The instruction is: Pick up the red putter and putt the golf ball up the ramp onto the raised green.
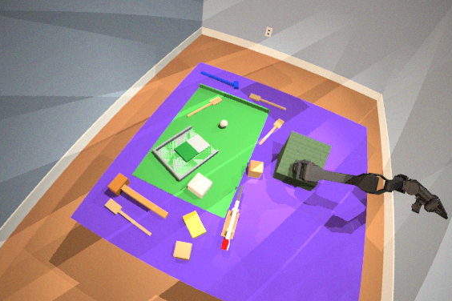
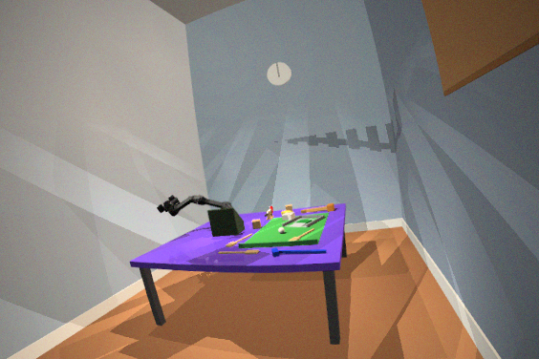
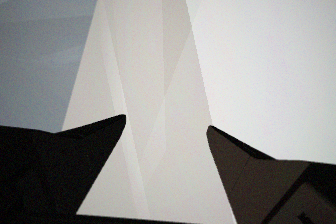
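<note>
Now: gripper tip 900 mm short of the red putter, 160 mm to the right of it and 230 mm above it. Also, from my gripper tip: white golf ball 1090 mm ahead, 340 mm to the right, 260 mm below; then yellow block 1050 mm ahead, 230 mm to the left, 270 mm below; then white block 1090 mm ahead, 60 mm to the left, 260 mm below.
</note>
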